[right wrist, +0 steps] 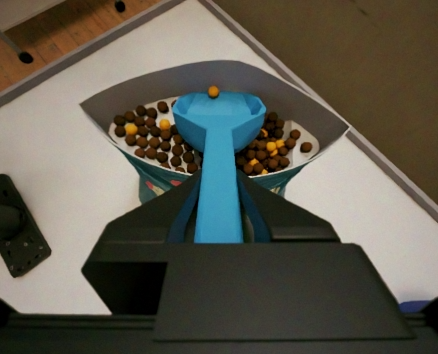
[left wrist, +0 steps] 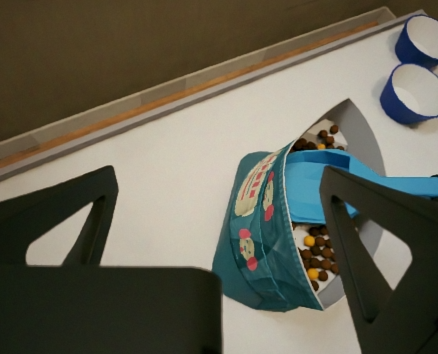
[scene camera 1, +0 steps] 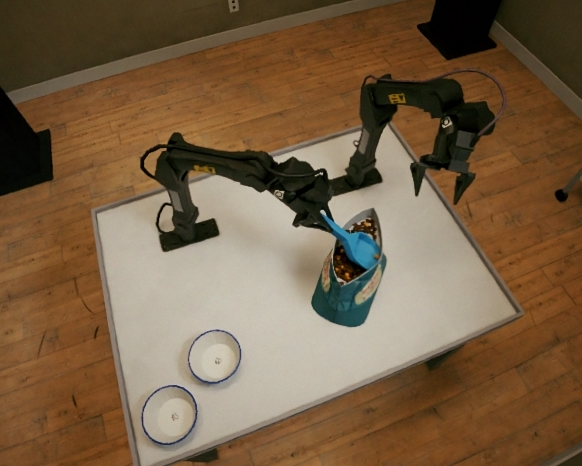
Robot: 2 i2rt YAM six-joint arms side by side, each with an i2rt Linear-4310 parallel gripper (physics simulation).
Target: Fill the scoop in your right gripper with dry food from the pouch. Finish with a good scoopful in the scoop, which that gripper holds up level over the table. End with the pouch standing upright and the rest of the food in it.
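The teal pouch (scene camera 1: 345, 305) (left wrist: 255, 270) stands upright on the table with its mouth open. Brown and yellow food balls (scene camera 1: 348, 267) (left wrist: 317, 255) (right wrist: 150, 132) lie inside it. My right gripper (scene camera 1: 325, 222) (right wrist: 218, 177) is shut on the handle of the blue scoop (scene camera 1: 361, 250) (left wrist: 310, 187) (right wrist: 220, 122). The scoop's bowl is in the pouch's mouth, over the food. One yellow ball (right wrist: 214, 91) shows at the bowl's far rim in the right wrist view; the bowl otherwise looks empty. My left gripper (scene camera 1: 436, 192) (left wrist: 218, 177) is open and empty, raised away from the pouch.
Two white bowls with blue rims (scene camera 1: 214, 356) (scene camera 1: 170, 415) stand at the lower left of the table (scene camera 1: 260, 350) in the scene view. They also show at the upper right of the left wrist view. A grey edge runs round the table.
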